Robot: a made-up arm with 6 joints.
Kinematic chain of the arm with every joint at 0, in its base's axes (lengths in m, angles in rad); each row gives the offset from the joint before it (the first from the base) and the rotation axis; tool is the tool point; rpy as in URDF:
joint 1: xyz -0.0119 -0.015 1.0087 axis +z
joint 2: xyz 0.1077 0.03 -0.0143 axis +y
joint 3: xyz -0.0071 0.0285 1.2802 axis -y
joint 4: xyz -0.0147 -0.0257 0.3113 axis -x
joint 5: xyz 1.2 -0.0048 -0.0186 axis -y
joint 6: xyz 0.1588 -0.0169 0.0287 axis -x
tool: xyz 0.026 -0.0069 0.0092 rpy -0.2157 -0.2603 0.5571
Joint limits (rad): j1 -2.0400..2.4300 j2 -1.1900..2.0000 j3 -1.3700..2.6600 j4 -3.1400..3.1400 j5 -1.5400..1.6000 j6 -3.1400..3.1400
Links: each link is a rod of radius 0.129 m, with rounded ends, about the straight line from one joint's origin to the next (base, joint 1, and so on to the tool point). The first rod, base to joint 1, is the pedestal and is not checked.
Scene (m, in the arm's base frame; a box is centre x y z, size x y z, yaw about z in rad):
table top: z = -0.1
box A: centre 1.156 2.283 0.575 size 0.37 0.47 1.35 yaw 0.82
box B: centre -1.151 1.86 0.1 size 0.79 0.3 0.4 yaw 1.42
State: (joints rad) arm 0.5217 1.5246 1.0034 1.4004 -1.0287 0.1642
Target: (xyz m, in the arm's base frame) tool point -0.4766 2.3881 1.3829
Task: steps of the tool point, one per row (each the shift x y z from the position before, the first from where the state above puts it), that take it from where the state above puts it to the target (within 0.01 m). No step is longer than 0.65 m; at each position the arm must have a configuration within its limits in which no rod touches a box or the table.
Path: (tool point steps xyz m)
1: -0.1615 0.4019 0.4120
2: -0.2978 0.3149 0.4351
3: -0.4033 0.1802 0.4308
4: -0.4393 0.3049 -0.1419
5: -0.5154 0.1547 -0.1502
6: -0.5355 -0.0107 -0.1468
7: -0.4990 -0.1692 -0.1324

